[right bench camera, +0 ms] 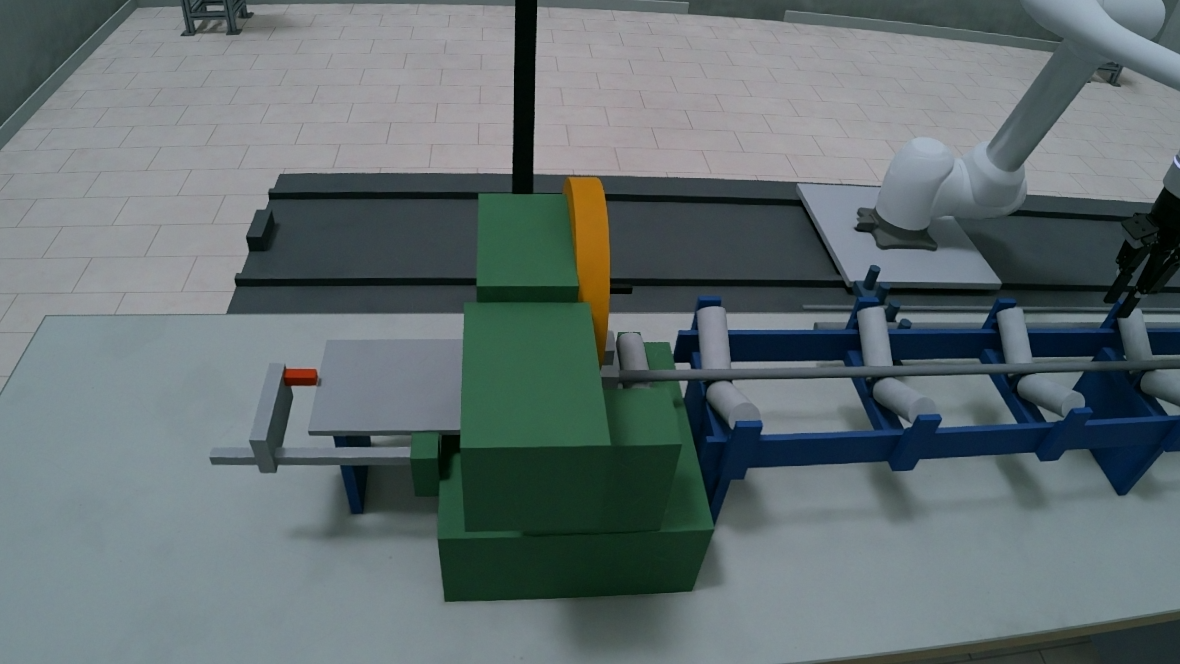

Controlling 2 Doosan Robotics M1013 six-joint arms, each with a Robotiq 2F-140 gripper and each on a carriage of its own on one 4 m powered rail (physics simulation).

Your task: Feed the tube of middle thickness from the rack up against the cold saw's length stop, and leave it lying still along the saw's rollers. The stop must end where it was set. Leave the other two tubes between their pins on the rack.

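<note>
A long grey tube (792,373) lies along the V-shaped rollers (713,336) of the blue roller stand. It runs out of the picture at the right; its left part reaches the green saw (536,371), which hides whether it goes further in. No tube shows on the grey plate beyond the saw. The length stop (270,412) has a red tip (300,377) at that plate's left edge. Behind the stand, parts of a thin tube (948,308) and a thicker tube (833,325) show. My right gripper (1120,308) is at the right, by the stand's far side; its finger opening is unclear.
An orange blade guard (587,264) and a black upright post (523,99) rise at the saw. The blue stand's near rail (981,439) runs right from the saw. Blue rack pins (871,277) stand behind it. The arm's carriage (833,227) sits on the dark rail (709,239).
</note>
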